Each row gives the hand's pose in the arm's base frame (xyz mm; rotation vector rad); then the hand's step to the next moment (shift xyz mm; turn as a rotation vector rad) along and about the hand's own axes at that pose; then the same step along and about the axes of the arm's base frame.
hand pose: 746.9 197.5 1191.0 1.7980 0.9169 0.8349
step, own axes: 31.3 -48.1 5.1 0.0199 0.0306 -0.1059
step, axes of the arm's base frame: 8.5 39.0 -41.5 -0.0720 0.0524 0.0679
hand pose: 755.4 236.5 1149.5 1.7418 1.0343 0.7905
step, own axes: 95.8 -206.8 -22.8 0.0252 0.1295 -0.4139
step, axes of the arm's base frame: -39.0 138.8 -178.0 -0.3014 0.1557 0.2714
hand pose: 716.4 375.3 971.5 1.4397 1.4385 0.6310
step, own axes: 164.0 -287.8 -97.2 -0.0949 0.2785 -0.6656
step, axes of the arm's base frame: -186.6 133.6 -257.8 -0.4759 0.1336 0.5341
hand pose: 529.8 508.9 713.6 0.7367 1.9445 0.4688
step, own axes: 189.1 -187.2 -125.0 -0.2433 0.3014 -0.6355
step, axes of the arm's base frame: -232.6 -14.4 -179.2 -0.3906 0.0518 0.6314
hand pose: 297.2 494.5 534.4 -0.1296 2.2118 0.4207
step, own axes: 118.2 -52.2 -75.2 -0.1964 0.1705 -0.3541
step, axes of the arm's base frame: -117.6 -68.5 -61.9 -0.1801 0.0281 0.3998
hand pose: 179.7 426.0 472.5 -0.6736 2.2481 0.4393
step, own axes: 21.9 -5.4 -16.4 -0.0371 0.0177 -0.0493
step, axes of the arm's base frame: -18.9 -19.7 -5.7 -0.0158 0.0023 0.0622
